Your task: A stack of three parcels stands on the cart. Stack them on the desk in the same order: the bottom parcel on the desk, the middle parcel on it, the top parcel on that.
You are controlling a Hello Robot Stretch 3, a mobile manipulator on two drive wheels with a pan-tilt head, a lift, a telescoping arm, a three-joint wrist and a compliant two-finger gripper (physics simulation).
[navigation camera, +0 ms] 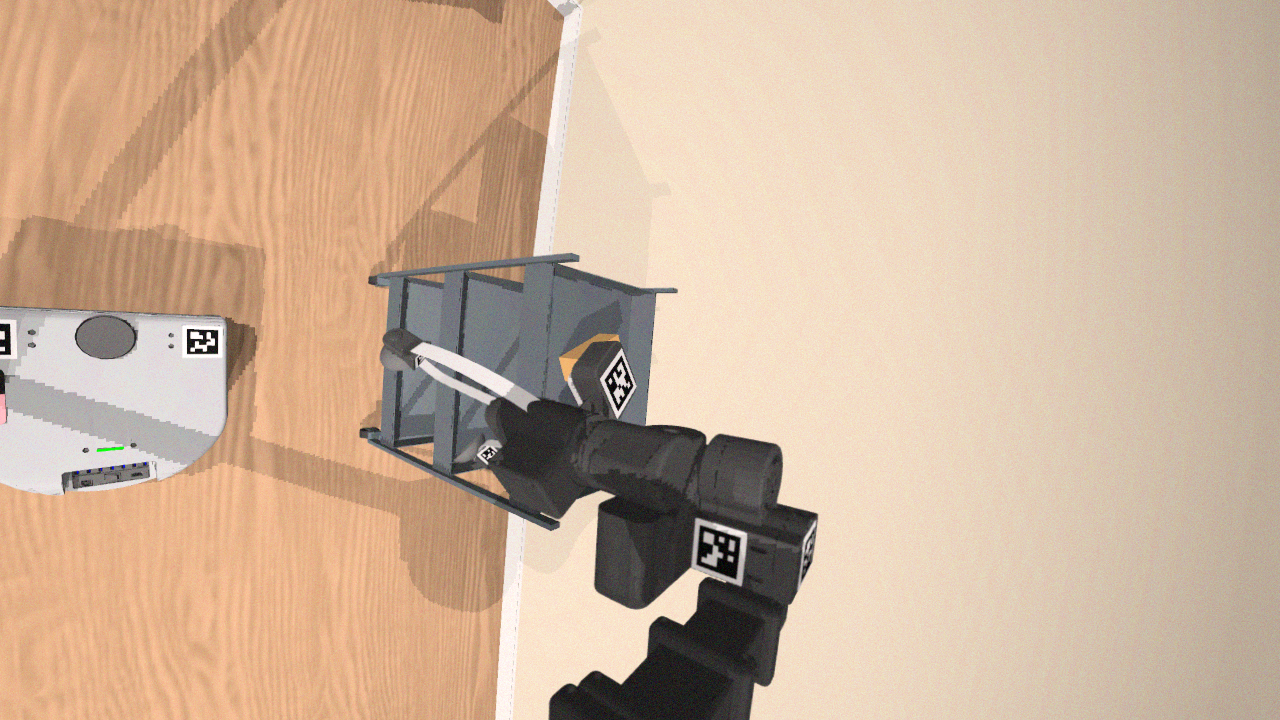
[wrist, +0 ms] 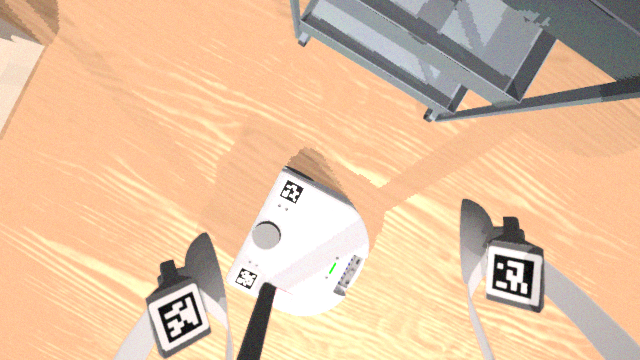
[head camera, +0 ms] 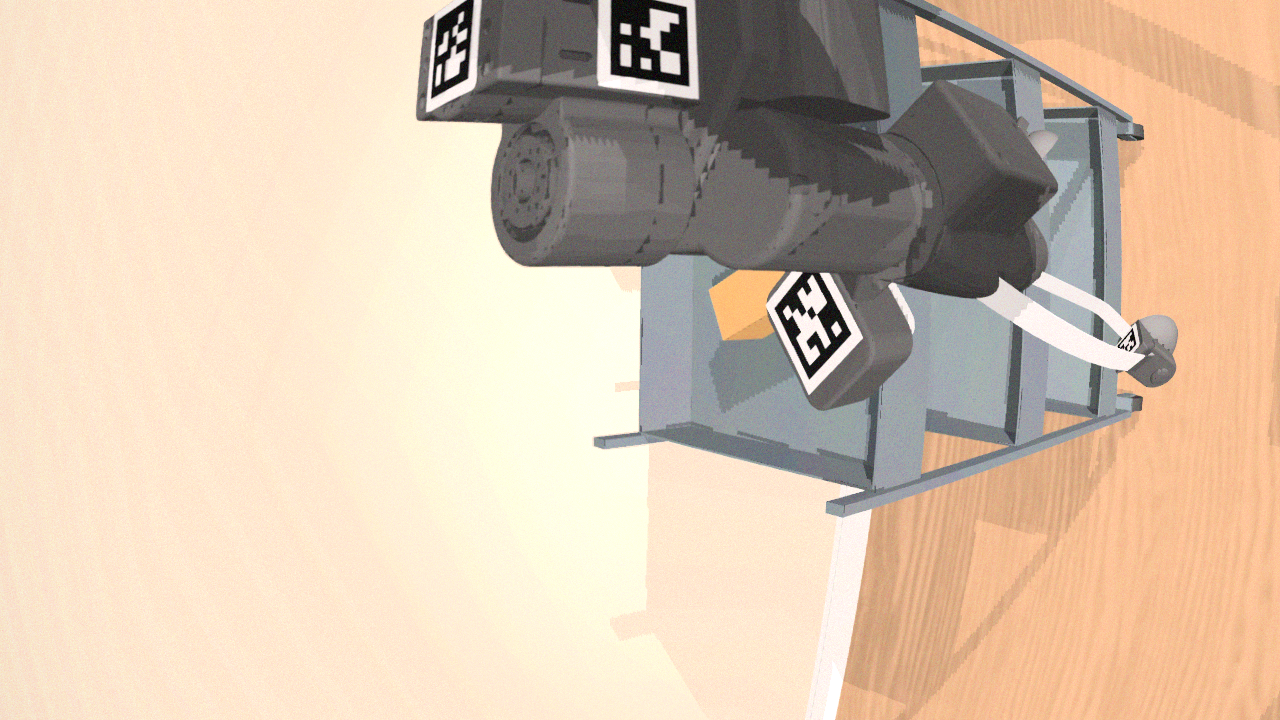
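Seen in the pictures: gripper, fingertip midpoint: [navigation camera: 429,400] [wrist: 337,244] [head camera: 1103,248]; robot's base at its link origin: [navigation camera: 107,335] [wrist: 274,221].
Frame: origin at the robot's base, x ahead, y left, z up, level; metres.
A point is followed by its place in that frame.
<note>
An orange parcel [head camera: 741,306] {x 0.024, y -0.687, z 0.715 m} [navigation camera: 572,356] {x 0.009, y -0.603, z 0.690 m} lies on the top tray of the grey three-tier cart [head camera: 666,358] {x 0.081, y -0.825, z 0.697 m} [navigation camera: 537,304] {x 0.099, y -0.498, z 0.701 m} [wrist: 375,67] {x -0.039, y -0.493, z 0.192 m}. The wrist partly covers it in the head and navigation views. Other parcels and a clearly identifiable desk do not show. My gripper [head camera: 1099,245] {x -0.023, y -0.231, z 0.844 m} [navigation camera: 438,400] {x -0.023, y -0.231, z 0.844 m} [wrist: 337,244] {x -0.023, y -0.231, z 0.844 m} is open, its fingers wide apart with nothing between them. In the head and navigation views the fingers overlap the cart's lower tiers and point away from the parcel; their height over the cart is hard to tell.
My white base [navigation camera: 134,385] {x -0.080, y -0.034, z 0.160 m} [wrist: 310,235] {x -0.097, y -0.052, z 0.160 m} is on the wooden floor, with the dark mast [wrist: 257,320] {x -0.060, y 0.116, z 0.345 m} rising from it. A pale wall [head camera: 313,358] {x 0.079, y -1.084, z 1.027 m} [navigation camera: 939,358] {x 0.050, y -1.082, z 1.308 m} stands behind the cart. A pale surface [wrist: 15,75] {x 0.851, y -0.040, z 0.045 m} shows at the wrist view's left edge; its identity is unclear.
</note>
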